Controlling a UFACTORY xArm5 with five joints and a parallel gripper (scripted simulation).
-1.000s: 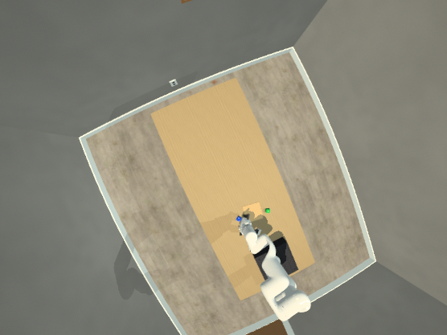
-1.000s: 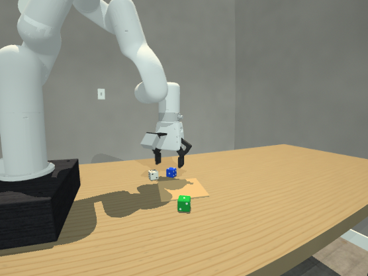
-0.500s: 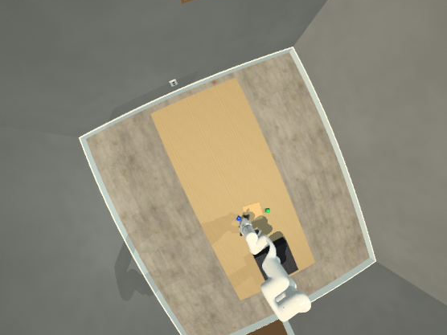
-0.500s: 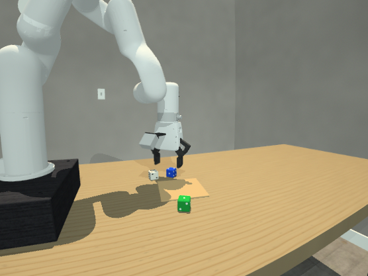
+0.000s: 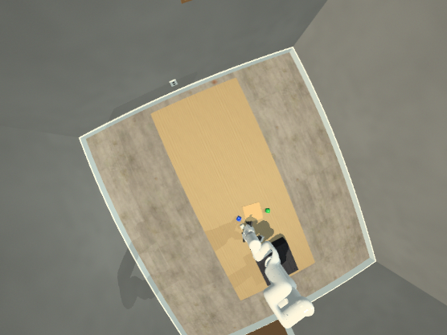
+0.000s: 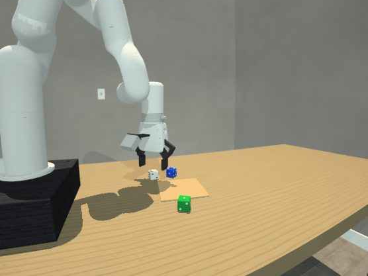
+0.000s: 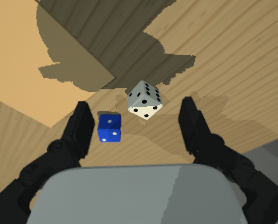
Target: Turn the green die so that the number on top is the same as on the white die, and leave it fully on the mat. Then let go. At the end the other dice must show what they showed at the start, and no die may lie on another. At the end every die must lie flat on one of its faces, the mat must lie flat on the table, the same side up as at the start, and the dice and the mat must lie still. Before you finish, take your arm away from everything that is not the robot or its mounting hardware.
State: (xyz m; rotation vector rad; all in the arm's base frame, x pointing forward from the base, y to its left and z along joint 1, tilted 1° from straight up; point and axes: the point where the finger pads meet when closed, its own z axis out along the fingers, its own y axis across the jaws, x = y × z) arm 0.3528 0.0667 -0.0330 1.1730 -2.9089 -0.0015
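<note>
My gripper is now 4 cm above the white die, 2 cm to the right of it and 1 cm short of it. From my hand the other things lie so: blue die (8 cm ahead, 4 cm below, 2 cm to the left); tan mat (10 cm to the right, 6 cm below, 6 cm ahead); green die (22 cm to the right, 4 cm below, 3 cm ahead).
</note>
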